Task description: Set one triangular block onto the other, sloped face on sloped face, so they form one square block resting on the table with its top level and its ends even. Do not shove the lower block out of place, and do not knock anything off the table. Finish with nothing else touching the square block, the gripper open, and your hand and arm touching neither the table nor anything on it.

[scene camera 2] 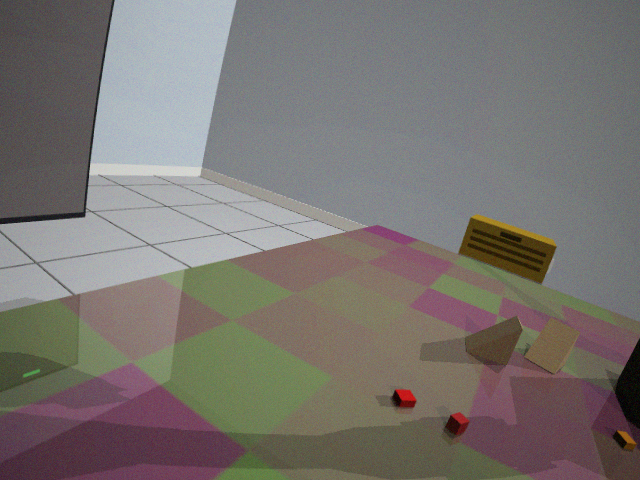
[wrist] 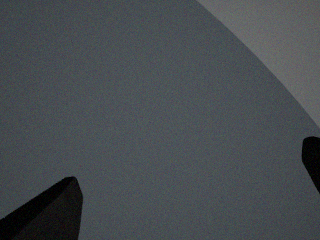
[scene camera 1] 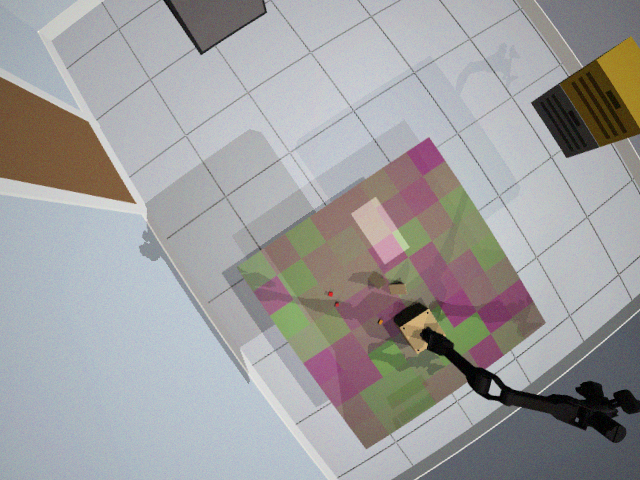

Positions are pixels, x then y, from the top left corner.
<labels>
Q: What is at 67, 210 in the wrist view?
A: My gripper.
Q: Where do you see a triangular block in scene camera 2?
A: At 552, 347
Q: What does my gripper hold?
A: Nothing.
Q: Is my gripper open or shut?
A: Open.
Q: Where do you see a triangular block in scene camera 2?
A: At 497, 343
</labels>
